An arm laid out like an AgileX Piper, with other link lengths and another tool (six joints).
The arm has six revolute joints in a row. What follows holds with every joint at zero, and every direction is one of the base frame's. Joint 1 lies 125.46 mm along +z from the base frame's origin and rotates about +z. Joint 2 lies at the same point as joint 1 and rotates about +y. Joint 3 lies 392.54 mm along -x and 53.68 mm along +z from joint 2 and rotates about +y. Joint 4 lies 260.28 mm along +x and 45.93 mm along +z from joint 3 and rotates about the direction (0.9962, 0, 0.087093). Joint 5 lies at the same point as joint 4 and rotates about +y. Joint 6 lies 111.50 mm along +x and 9.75 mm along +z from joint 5 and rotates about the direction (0.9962, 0, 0.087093). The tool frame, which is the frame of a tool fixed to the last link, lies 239.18 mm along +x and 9.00 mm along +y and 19.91 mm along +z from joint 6; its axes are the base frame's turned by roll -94.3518, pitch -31.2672 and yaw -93.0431 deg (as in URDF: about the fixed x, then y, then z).
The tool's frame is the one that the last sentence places.
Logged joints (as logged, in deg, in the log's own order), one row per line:
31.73, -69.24, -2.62, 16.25, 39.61, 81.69
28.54, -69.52, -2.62, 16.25, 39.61, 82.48
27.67, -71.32, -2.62, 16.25, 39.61, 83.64
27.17, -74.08, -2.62, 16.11, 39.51, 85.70
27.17, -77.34, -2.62, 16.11, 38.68, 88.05
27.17, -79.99, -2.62, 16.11, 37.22, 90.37
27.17, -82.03, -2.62, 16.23, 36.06, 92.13
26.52, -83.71, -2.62, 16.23, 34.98, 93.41
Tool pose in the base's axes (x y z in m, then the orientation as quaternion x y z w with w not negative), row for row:
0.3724, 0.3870, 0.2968, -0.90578, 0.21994, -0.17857, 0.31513
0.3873, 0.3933, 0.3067, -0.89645, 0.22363, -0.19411, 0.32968
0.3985, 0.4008, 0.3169, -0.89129, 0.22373, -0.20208, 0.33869
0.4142, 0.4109, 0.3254, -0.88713, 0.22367, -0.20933, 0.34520
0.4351, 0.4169, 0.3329, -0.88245, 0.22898, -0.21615, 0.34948
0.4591, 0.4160, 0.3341, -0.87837, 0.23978, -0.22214, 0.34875
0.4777, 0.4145, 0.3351, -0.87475, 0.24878, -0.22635, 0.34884
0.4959, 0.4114, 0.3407, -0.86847, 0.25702, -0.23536, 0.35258
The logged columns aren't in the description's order. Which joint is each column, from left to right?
Columns, left to right: joint 5, joint 3, joint 6, joint 4, joint 1, joint 2.
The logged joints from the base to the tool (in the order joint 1, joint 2, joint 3, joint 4, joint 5, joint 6), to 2 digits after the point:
39.61, 81.69, -69.24, 16.25, 31.73, -2.62
39.61, 82.48, -69.52, 16.25, 28.54, -2.62
39.61, 83.64, -71.32, 16.25, 27.67, -2.62
39.51, 85.70, -74.08, 16.11, 27.17, -2.62
38.68, 88.05, -77.34, 16.11, 27.17, -2.62
37.22, 90.37, -79.99, 16.11, 27.17, -2.62
36.06, 92.13, -82.03, 16.23, 27.17, -2.62
34.98, 93.41, -83.71, 16.23, 26.52, -2.62

